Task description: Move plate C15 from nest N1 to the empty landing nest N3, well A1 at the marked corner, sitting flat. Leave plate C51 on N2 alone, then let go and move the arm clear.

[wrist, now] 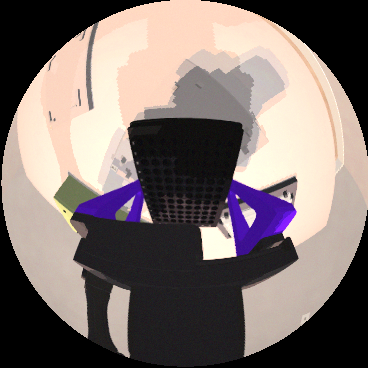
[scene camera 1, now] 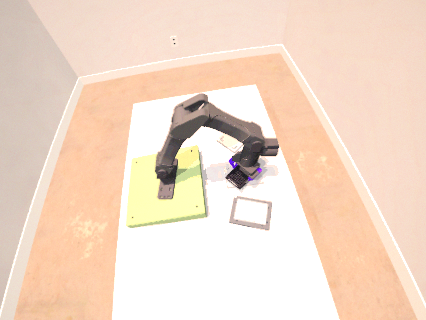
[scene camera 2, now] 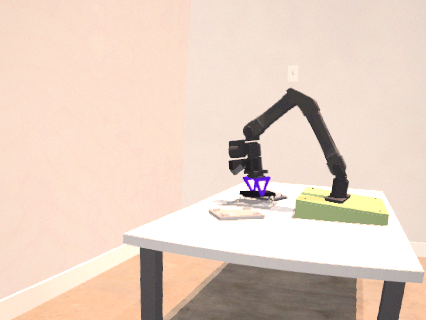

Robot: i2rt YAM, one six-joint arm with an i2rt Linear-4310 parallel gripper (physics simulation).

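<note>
Black plate C15 (scene camera 1: 236, 177) (scene camera 2: 248, 193) (wrist: 185, 155) is between the purple fingers of my gripper (scene camera 1: 244, 168) (scene camera 2: 257, 185) (wrist: 184, 182), which is shut on it. The plate looks about level, a little above a pale nest (scene camera 2: 263, 202), which is mostly hidden under it in scene camera 1. Another pale nest (scene camera 1: 230, 143) (scene camera 2: 236, 215) lies on the table behind the gripper in scene camera 1. A dark-rimmed nest (scene camera 1: 233, 212) (wrist: 280, 187) with a white area inside, perhaps plate C51 (scene camera 1: 251, 212), lies in front. Nest labels and well A1 cannot be read.
The arm stands on a yellow-green block (scene camera 1: 142, 200) (scene camera 2: 345, 212) on the white table (scene camera 1: 200, 270) (scene camera 2: 240, 240). The block's edge also shows at the lower left of the wrist view. The arm's shadow falls across the table around the nests.
</note>
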